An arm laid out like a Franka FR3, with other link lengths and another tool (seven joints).
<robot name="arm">
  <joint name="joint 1" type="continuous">
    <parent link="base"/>
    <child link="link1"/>
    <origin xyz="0 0 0.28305"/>
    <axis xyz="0 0 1"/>
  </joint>
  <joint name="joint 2" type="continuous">
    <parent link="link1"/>
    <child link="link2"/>
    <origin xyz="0 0 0"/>
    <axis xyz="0 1 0"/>
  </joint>
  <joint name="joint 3" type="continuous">
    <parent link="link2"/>
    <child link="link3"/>
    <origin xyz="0 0 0.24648"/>
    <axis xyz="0 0 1"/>
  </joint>
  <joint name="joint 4" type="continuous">
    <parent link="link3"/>
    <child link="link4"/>
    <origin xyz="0.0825 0 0"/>
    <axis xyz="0 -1 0"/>
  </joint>
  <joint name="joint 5" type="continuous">
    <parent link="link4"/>
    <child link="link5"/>
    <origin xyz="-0.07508 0 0.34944"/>
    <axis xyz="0 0 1"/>
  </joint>
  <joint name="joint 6" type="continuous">
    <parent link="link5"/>
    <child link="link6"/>
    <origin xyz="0 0 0"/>
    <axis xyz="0 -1 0"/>
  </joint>
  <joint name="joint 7" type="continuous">
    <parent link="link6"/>
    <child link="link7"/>
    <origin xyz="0.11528 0 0"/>
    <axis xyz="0 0 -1"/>
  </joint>
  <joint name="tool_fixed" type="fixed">
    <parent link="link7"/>
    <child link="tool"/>
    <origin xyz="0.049 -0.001 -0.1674" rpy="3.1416 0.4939 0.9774"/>
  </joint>
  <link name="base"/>
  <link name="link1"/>
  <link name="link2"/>
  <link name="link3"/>
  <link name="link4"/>
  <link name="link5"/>
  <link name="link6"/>
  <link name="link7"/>
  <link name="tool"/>
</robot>
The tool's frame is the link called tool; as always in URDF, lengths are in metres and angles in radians. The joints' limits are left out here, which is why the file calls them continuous.
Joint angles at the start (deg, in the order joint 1, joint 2, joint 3, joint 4, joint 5, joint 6, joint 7):
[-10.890, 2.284, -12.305, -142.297, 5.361, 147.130, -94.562]
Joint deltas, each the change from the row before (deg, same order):
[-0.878, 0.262, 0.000, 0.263, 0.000, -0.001, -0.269]
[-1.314, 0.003, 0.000, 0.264, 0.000, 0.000, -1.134]
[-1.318, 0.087, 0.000, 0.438, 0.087, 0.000, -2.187]
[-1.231, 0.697, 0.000, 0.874, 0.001, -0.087, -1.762]
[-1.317, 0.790, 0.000, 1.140, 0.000, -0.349, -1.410]
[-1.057, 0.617, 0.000, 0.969, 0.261, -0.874, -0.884]
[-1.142, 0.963, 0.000, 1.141, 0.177, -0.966, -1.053]
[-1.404, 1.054, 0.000, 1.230, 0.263, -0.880, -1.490]
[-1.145, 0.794, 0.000, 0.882, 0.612, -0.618, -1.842]
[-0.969, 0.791, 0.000, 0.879, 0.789, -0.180, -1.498]
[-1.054, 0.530, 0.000, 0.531, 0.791, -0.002, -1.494]
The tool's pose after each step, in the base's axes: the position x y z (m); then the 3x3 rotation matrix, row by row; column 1 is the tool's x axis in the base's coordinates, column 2 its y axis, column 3 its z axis. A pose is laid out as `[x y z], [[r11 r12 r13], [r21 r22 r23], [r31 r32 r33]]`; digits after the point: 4 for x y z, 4 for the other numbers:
[0.4578 -0.1531 0.1248], [[-0.4421 0.8430 0.3063], [0.7527 0.5345 -0.3844], [-0.4878 0.0606 -0.8708]]
[0.4550 -0.1639 0.1265], [[-0.4376 0.8444 0.3090], [0.7525 0.5320 -0.3881], [-0.4921 0.0627 -0.8683]]
[0.4519 -0.1748 0.1287], [[-0.4449 0.8365 0.3199], [0.7440 0.5440 -0.3879], [-0.4985 0.0654 -0.8644]]
[0.4501 -0.1860 0.1285], [[-0.4515 0.8313 0.3242], [0.7372 0.5522 -0.3894], [-0.5027 0.0632 -0.8621]]
[0.4486 -0.1983 0.1287], [[-0.4534 0.8302 0.3244], [0.7342 0.5542 -0.3922], [-0.5054 0.0603 -0.8608]]
[0.4466 -0.2076 0.1284], [[-0.4525 0.8338 0.3163], [0.7392 0.5491 -0.3900], [-0.4989 0.0573 -0.8648]]
[0.4438 -0.2176 0.1260], [[-0.4559 0.8360 0.3053], [0.7432 0.5464 -0.3862], [-0.4897 0.0508 -0.8704]]
[0.4398 -0.2297 0.1236], [[-0.4597 0.8370 0.2966], [0.7462 0.5452 -0.3821], [-0.4815 0.0457 -0.8752]]
[0.4358 -0.2392 0.1218], [[-0.4651 0.8348 0.2948], [0.7475 0.5487 -0.3744], [-0.4743 0.0462 -0.8792]]
[0.4337 -0.2483 0.1209], [[-0.4627 0.8352 0.2971], [0.7501 0.5475 -0.3710], [-0.4725 0.0512 -0.8798]]
[0.4301 -0.2573 0.1202], [[-0.4581 0.8366 0.3004], [0.7532 0.5448 -0.3685], [-0.4720 0.0575 -0.8797]]

